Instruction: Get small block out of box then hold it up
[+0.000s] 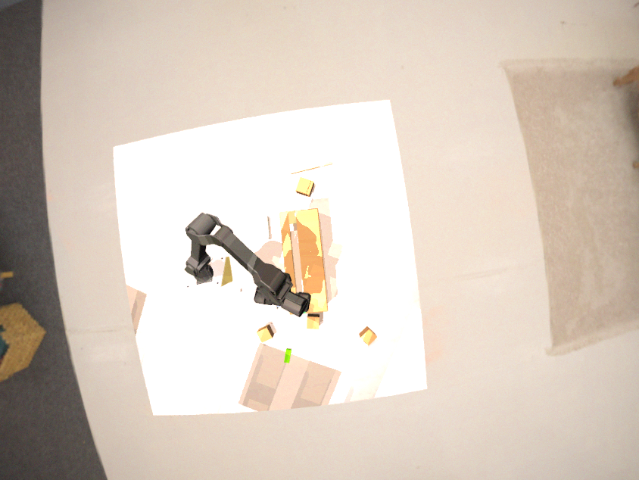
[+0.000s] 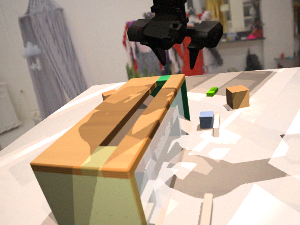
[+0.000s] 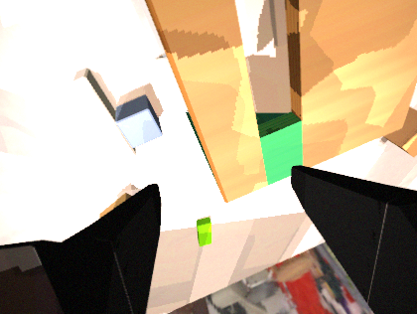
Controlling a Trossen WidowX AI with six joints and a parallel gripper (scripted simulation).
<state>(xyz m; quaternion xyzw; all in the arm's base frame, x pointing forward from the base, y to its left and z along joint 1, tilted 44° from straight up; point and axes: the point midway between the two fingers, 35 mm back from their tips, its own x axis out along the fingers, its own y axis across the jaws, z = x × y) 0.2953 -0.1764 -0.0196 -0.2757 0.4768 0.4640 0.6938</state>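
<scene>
My gripper tip is now 50 mm past the small block, 20 mm to the left of it and 140 mm above it. The rest, counted from my gripper tip: box 50 mm ahead, 130 mm to the left, 100 mm below.
</scene>
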